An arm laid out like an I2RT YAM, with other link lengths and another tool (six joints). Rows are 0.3 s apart.
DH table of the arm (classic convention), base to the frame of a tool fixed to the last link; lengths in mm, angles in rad. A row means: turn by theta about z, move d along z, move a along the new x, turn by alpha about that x. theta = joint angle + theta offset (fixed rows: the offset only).
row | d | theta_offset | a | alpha
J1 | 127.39 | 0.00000 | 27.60 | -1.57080
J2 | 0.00 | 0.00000 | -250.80 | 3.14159
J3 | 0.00 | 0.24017 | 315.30 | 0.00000
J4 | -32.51 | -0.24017 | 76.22 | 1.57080
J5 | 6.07 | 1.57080 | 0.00 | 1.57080
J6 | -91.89 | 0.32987 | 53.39 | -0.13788
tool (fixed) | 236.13 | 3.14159 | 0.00 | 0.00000
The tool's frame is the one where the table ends.
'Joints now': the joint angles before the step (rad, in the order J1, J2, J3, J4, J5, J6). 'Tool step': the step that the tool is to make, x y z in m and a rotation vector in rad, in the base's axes. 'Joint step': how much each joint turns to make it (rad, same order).
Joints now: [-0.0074 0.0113 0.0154 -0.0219 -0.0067 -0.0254]
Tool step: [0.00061 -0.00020 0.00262 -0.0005 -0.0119 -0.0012]
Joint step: [0.0000 0.0000 0.0000 0.0119 0.0012 -0.0004]
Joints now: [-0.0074 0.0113 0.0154 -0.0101 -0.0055 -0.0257]
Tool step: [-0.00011 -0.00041 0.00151 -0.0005 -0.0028 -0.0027]
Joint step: [0.0000 0.0011 0.0031 0.0008 0.0027 -0.0005]
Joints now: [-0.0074 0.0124 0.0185 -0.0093 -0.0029 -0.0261]
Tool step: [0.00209 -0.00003 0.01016 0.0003 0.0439 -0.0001]
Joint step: [0.0000 0.1209 0.0866 -0.0096 0.0001 0.0000]
